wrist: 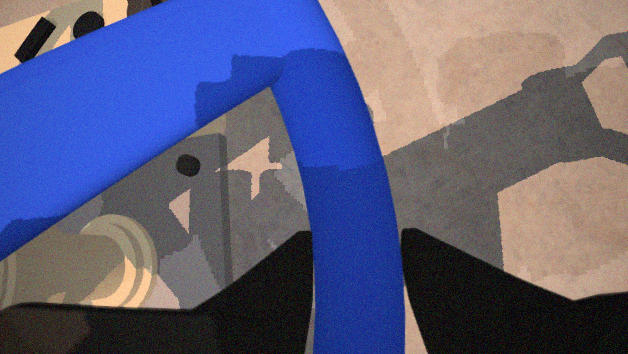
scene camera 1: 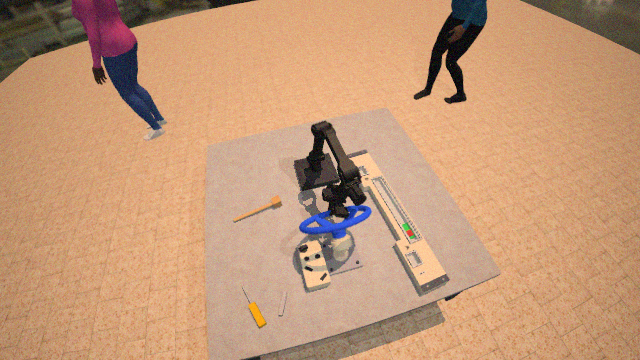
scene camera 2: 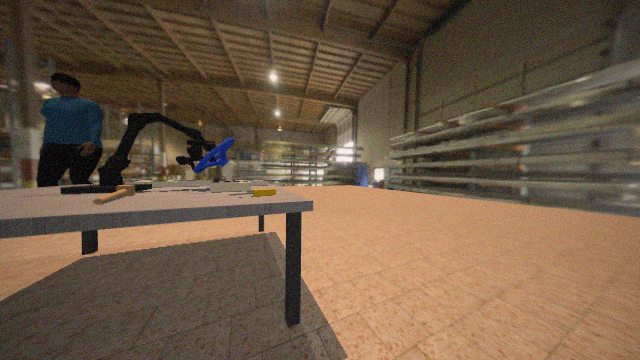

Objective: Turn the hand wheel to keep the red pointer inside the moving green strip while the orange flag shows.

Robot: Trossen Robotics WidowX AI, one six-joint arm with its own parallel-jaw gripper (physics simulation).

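Seen in the pictures: gripper, fingertip midpoint: (wrist: 356, 243) (scene camera 1: 329, 213); arm's base, link origin: (scene camera 1: 316, 167) (scene camera 2: 110, 185).
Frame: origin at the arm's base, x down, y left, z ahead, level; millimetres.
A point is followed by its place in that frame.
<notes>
The blue hand wheel (scene camera 1: 311, 230) {z 509, x -258, y -184 mm} (scene camera 2: 216, 157) {z 456, x -177, y 55 mm} (wrist: 340, 125) {z 356, x -96, y -92 mm} stands tilted on a cream hub (scene camera 1: 341, 248) {z 563, x -133, y -87 mm}. My gripper (scene camera 1: 342, 213) (wrist: 356, 243) {z 359, x -81, y -60 mm} is shut on its rim, with one black finger on each side in the wrist view. The long cream gauge housing (scene camera 1: 429, 269) {z 753, x -12, y 246 mm} lies to the right of the wheel in scene camera 1. In its slot, the red pointer (scene camera 1: 410, 233) {z 568, x -11, y 262 mm} lies within the green strip (scene camera 1: 406, 227) {z 533, x -11, y 261 mm}, with green showing on both sides of it. No orange flag can be made out. The housing's small window (scene camera 1: 414, 258) {z 682, x -11, y 213 mm} looks pale grey.
A cream box with black marks (scene camera 1: 316, 272) {z 579, x -21, y -206 mm} lies beside the wheel's base. An orange mallet (scene camera 1: 257, 210) {z 155, x 7, y -377 mm} (scene camera 2: 115, 195) {z 161, x 12, y -411 mm}, a yellow-handled screwdriver (scene camera 1: 257, 315) {z 661, x 1, y -491 mm} (scene camera 2: 264, 192) {z 649, x 13, y -509 mm} and a thin grey rod (scene camera 1: 283, 304) {z 649, x 15, y -379 mm} lie on the table (scene camera 1: 230, 175) {z -167, x 29, y -483 mm}. Two people stand beyond the table.
</notes>
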